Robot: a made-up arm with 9 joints. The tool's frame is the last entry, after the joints. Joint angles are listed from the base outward.
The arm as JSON. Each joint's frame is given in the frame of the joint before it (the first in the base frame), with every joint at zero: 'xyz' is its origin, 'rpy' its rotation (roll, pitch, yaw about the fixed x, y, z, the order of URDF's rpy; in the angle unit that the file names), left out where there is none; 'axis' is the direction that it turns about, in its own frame. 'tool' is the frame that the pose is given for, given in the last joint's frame.
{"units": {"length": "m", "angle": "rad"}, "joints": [
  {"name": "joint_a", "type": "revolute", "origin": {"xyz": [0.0, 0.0, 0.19], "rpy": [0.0, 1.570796, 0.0]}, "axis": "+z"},
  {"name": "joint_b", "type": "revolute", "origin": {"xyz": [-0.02, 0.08, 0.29], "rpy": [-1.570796, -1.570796, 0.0]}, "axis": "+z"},
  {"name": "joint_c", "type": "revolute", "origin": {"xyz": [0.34, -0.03, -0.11], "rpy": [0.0, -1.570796, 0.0]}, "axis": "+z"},
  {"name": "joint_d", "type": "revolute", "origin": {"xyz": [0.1, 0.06, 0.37], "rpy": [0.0, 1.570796, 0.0]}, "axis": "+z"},
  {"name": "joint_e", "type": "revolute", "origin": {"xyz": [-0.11, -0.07, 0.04], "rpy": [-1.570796, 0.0, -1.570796]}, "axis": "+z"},
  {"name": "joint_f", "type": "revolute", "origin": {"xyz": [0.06, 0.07, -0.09], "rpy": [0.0, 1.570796, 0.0]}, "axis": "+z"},
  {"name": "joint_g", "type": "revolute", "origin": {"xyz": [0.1, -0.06, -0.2], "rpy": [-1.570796, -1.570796, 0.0]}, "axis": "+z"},
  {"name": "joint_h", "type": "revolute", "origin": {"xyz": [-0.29, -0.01, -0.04], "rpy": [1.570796, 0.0, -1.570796]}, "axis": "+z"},
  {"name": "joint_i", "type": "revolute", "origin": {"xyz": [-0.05, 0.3, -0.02], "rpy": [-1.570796, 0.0, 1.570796]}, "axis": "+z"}
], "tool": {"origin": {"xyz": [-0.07, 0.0, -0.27], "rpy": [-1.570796, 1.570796, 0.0]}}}
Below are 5 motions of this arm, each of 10 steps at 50 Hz.
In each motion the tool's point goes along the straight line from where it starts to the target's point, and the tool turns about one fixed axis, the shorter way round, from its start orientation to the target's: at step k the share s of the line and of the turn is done. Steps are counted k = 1, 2, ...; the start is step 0. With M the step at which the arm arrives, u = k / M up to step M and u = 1 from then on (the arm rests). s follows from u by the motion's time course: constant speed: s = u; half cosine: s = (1 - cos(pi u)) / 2; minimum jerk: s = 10 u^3 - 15 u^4 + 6 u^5.
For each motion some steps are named. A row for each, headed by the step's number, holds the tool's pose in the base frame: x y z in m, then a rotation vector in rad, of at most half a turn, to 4 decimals.
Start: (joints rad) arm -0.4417 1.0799 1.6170 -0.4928 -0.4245 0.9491 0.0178 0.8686 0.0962
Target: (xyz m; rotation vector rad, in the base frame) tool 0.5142 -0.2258 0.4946 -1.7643 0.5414 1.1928
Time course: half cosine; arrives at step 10
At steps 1, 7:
1: 0.5784 -0.1750 0.4938 -1.9359 0.5469 1.3995
7: 0.5278 -0.2151 0.4944 -1.8010 0.5431 1.2360

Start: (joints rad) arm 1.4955 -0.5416 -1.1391 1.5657 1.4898 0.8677 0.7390 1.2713 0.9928
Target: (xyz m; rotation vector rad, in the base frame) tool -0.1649 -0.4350 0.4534 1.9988 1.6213 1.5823
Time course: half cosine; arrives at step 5
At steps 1, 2, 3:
1: -0.1848 -0.4133 0.4514 2.0490 1.5721 1.5640
2: -0.1793 -0.4193 0.4519 2.0353 1.5858 1.5692
3: -0.1725 -0.4267 0.4526 2.0181 1.6026 1.5754

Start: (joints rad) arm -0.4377 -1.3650 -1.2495 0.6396 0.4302 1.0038 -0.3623 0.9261 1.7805
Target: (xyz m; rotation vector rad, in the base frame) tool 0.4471 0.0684 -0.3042 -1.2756 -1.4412 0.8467
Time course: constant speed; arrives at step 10
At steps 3, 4, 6, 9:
3: 0.4156 0.0666 -0.3420 -1.2288 -1.2784 0.7906
4: 0.4201 0.0669 -0.3366 -1.2358 -1.3015 0.7987
6: 0.4291 0.0674 -0.3258 -1.2494 -1.3479 0.8148
9: 0.4426 0.0681 -0.3096 -1.2692 -1.4178 0.8388

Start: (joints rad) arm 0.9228 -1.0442 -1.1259 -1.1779 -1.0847 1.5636 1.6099 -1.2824 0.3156
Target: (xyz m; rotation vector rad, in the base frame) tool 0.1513 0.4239 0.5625 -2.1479 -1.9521 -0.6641
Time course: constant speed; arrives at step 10
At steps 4, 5, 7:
4: 0.0862 0.4165 0.5457 -2.0417 -2.0819 -0.6562
5: 0.0970 0.4177 0.5485 -2.0599 -2.0606 -0.6576
7: 0.1187 0.4202 0.5541 -2.0957 -2.0176 -0.6604

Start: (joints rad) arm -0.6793 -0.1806 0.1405 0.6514 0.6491 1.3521 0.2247 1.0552 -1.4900
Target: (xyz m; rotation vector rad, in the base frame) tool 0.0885 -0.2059 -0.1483 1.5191 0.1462 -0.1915
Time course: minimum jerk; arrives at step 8
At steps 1, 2, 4, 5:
1: 0.0748 -0.2160 -0.1307 1.5644 0.1411 -0.2343
2: 0.0760 -0.2151 -0.1323 1.5604 0.1416 -0.2305
4: 0.0815 -0.2110 -0.1394 1.5422 0.1436 -0.2132
5: 0.0847 -0.2087 -0.1434 1.5318 0.1448 -0.2034

